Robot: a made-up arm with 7 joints. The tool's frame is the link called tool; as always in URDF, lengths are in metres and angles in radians.
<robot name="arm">
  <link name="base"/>
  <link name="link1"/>
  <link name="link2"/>
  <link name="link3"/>
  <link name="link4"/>
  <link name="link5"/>
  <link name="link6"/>
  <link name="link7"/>
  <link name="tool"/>
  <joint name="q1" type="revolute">
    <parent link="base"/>
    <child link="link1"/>
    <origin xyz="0 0 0" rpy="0 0 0"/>
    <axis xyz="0 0.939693 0.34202"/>
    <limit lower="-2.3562" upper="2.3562"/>
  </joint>
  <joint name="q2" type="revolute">
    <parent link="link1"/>
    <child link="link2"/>
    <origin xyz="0 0 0" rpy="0 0 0"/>
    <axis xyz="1 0 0"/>
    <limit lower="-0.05" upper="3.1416"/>
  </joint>
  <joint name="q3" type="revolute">
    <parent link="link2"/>
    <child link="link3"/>
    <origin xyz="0 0 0" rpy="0 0 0"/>
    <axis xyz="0 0 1"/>
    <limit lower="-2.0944" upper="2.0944"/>
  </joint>
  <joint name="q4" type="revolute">
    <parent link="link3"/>
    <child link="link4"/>
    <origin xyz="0.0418 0 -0.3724" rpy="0 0 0"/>
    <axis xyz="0 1 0"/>
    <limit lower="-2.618" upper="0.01"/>
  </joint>
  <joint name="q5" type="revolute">
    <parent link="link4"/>
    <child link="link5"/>
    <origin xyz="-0.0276 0 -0.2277" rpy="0 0 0"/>
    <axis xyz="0 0 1"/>
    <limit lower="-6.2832" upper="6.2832"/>
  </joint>
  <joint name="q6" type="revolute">
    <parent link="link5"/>
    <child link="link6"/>
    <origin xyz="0 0 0" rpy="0 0 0"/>
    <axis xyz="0 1 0"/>
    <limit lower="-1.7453" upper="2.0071"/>
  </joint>
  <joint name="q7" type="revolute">
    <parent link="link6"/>
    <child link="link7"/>
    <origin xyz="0 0 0" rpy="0 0 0"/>
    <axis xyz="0 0 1"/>
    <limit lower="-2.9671" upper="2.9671"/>
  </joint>
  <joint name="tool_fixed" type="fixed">
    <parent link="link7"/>
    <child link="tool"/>
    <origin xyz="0 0 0" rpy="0 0 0"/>
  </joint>
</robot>
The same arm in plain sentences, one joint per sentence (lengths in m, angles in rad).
The arm has seven revolute joints in a row. What follows holds with every joint at zero, and every direction is one of the base frame's. The first joint is mounted at the same point as the base frame's origin and rotates about the direction (0, 0.9397, 0.342), from -2.3562 to 2.3562 rad. The second joint is mounted at the same point as the first joint and rotates about +x, from -0.05 to 3.1416 rad. The third joint is mounted at the same point as the second joint and rotates about +z, from -2.0944 to 2.0944 rad. The fourth joint is mounted 0.0418 m along +x and 0.3724 m along -z from the third joint and rotates about +y, from -2.618 to 0.01 rad. The fifth joint is mounted 0.0276 m along -x and 0.2277 m along -z from the fourth joint and rotates about +z, from -6.2832 to 6.2832 rad. The sixth joint is mounted at the same point as the fifth joint and rotates about +y, from -1.7453 to 2.0071 rad. The seventh joint is mounted at the same point as the sixth joint and rotates about +z, from -2.9671 to 2.9671 rad. The tool frame, which is the frame that the pose is given for, is mounted at the same point as the seventh joint; its axes are parallel to the base frame's.
